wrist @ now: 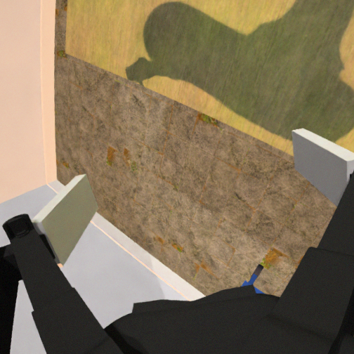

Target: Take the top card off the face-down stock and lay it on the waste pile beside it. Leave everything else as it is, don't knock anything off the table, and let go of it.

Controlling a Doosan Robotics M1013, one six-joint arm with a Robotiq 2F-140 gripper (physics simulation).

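My gripper (189, 170) is open, with one pale finger pad at the left and the other at the right of the wrist view, and no object between them. The face-down stock, its top card and the waste pile do not show in this view. A yellow-green, wood-grained surface (105, 35) fills the top of the view, with a large dark shadow of the arm across it. I cannot tell for certain whether it is the table top.
A brown, stone-patterned floor (165, 165) runs below the straight edge of the grained surface. A peach wall (22, 100) stands at the left, and a pale blue-grey wall (120, 265) at the lower left. A small blue and dark object (254, 284) shows partly behind the gripper body.
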